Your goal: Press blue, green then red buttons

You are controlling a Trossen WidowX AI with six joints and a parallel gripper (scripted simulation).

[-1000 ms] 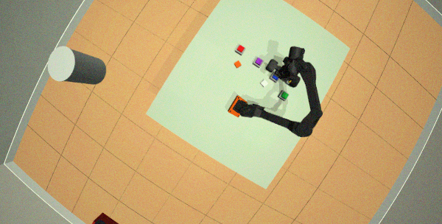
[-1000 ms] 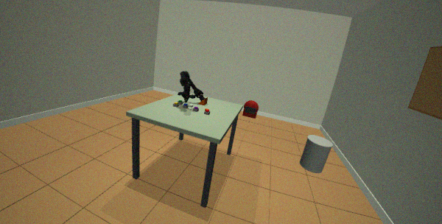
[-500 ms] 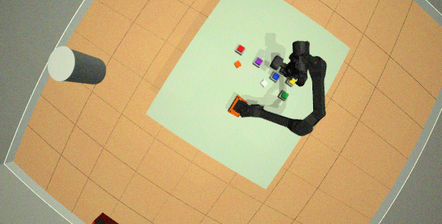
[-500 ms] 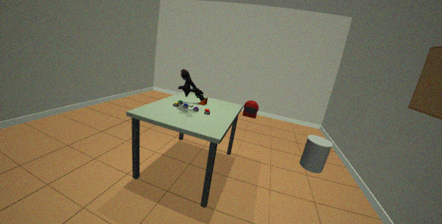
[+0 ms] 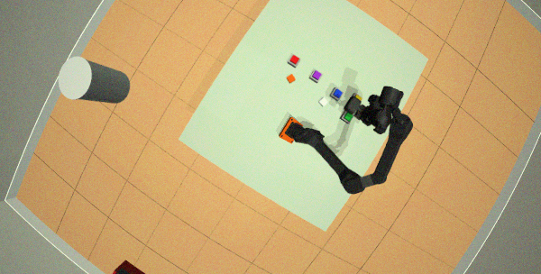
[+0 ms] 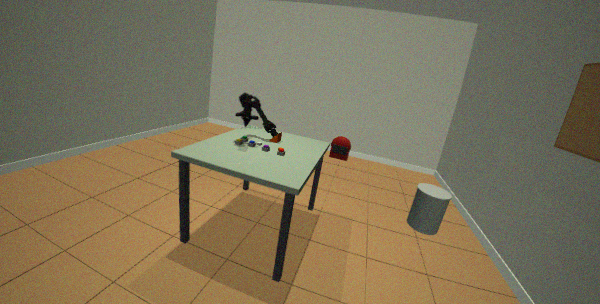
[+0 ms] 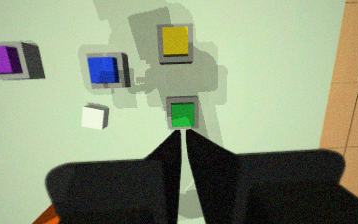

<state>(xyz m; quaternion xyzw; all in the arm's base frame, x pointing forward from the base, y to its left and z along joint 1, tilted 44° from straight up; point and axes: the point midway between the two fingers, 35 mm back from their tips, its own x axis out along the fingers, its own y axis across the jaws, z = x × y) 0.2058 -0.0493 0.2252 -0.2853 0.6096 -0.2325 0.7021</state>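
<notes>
Right now my gripper tip is 1 cm past the green button and 10 cm above it. From my gripper tip the other things lie so: blue button (6 cm ahead, 10 cm to the left, 10 cm below); then yellow button (9 cm ahead, 10 cm below); then white block (1 cm behind, 13 cm to the left, 12 cm below).
</notes>
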